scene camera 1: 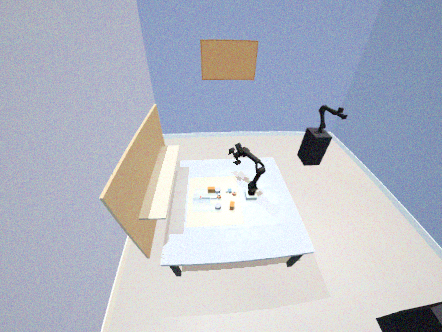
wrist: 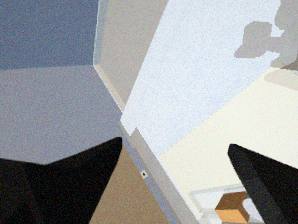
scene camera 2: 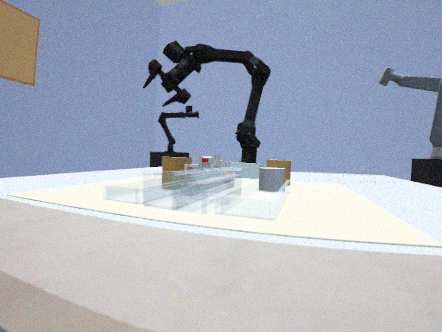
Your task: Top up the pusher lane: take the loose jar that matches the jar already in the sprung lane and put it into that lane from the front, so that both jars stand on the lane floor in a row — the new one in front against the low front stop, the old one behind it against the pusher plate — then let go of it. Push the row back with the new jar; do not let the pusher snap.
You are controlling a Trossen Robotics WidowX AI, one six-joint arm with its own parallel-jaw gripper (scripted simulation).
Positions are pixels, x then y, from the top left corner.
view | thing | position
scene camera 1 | cream mat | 226, 217
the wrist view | gripper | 174, 145
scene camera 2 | gripper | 152, 97
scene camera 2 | cream mat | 326, 211
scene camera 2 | clear sprung lane fixture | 193, 191
